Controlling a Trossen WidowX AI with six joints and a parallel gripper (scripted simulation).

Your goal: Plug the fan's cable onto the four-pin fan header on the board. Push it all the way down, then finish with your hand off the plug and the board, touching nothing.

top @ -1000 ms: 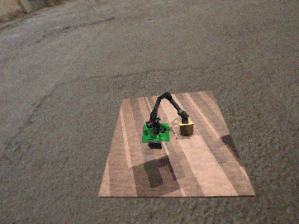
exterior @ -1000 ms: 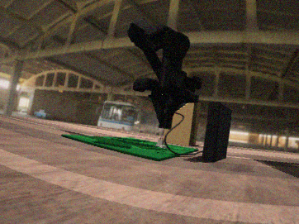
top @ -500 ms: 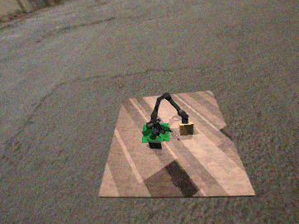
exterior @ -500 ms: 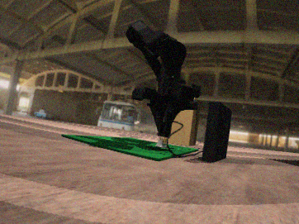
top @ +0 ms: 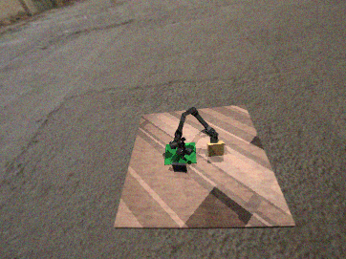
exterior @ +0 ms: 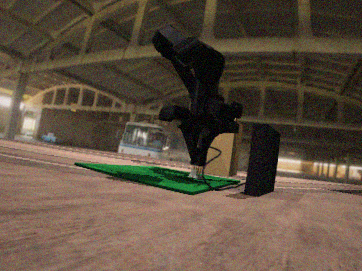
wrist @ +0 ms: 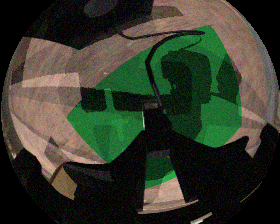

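My gripper tip is 6 cm above the green board, 4 cm to the left of it and 4 cm short of it. Also, from my gripper tip: black plug: 1 cm to the left, 1 cm above; black fan: 14 cm to the left, 2 cm ahead, 2 cm above.
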